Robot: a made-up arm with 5 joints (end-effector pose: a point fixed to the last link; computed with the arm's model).
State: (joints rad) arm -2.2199 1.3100 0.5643 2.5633 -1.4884
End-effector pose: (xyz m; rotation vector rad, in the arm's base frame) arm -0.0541 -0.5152 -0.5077 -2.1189 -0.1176 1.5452
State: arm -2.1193 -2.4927 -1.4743 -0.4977 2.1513
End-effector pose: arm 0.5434 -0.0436 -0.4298 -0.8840 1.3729 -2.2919
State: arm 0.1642 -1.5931 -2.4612 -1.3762 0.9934
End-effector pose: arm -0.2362 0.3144 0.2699 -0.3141 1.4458 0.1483
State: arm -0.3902 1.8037 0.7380 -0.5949 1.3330
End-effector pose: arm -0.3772 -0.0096 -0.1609 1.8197 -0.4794 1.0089
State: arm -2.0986 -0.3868 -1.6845 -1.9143 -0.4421
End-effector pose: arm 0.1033 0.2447 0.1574 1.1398 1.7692 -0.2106
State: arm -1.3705 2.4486 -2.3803 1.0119 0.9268
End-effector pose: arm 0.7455 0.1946 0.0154 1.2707 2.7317 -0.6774
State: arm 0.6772 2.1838 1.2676 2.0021 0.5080
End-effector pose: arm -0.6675 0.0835 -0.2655 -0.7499 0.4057 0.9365
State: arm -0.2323 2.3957 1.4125 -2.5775 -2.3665
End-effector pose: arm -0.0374 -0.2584 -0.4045 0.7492 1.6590 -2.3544
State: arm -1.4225 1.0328 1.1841 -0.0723 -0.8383
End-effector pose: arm 0.3951 0.1471 0.2545 1.1787 0.4649 0.2173
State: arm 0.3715 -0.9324 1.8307 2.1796 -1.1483
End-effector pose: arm 0.5399 0.0420 -0.3716 -2.1793 -1.5233 0.5685
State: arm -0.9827 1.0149 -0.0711 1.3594 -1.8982
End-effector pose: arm 0.7433 -0.1735 -0.3183 1.1836 1.5310 -0.9300
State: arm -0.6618 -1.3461 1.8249 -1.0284 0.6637
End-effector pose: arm 0.3789 0.1662 0.1260 -0.1479 -2.5082 -0.7765
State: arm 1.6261 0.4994 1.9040 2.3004 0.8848
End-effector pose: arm -0.6874 0.3357 -0.1796 -0.9917 0.7335 0.3496
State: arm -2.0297 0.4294 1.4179 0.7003 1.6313
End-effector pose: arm 0.4802 -0.4960 0.2171 -0.3216 -1.3134 -2.8220
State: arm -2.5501 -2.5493 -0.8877 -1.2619 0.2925
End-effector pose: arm 0.1331 -0.4100 -0.2140 -0.7956 -0.0748 2.3871
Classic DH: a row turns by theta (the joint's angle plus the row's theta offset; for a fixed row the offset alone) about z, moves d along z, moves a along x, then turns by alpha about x. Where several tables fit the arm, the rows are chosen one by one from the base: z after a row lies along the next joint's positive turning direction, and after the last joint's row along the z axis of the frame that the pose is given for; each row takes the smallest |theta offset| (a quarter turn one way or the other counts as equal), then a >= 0, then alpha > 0; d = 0 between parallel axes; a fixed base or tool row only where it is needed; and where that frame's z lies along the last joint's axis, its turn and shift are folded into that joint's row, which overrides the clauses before.
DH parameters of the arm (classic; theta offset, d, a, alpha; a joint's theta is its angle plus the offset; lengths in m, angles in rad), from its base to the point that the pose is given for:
joint 1: 1.1505 0 0.0846 0
joint 2: 0.4203 -0.0433 -0.0474 1.5708
joint 3: 0 0.1839 -0.0453 1.5708
joint 4: 1.5708 0.3381 0.0492 -1.5708
joint 5: 0 -0.439 -0.0957 -1.5708
tool (fixed): 0 0.1189 0 0

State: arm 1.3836 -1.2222 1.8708 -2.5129 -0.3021
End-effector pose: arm -0.1790 0.2933 -0.3716 0.5979 -1.9456 1.6831
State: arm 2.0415 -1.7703 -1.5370 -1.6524 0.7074
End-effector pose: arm -0.2236 -0.4200 0.1277 -0.7095 0.6489 1.7568
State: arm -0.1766 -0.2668 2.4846 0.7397 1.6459
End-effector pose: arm 0.4261 -0.1444 0.5030 1.3502 -0.2710 -2.1633
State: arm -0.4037 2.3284 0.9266 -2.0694 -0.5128
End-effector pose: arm 0.1716 -0.1294 -0.3431 -0.5819 0.3240 -2.3342
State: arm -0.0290 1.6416 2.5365 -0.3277 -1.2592
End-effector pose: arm 0.2969 0.2558 0.3649 -1.3217 -1.5689 -1.8127
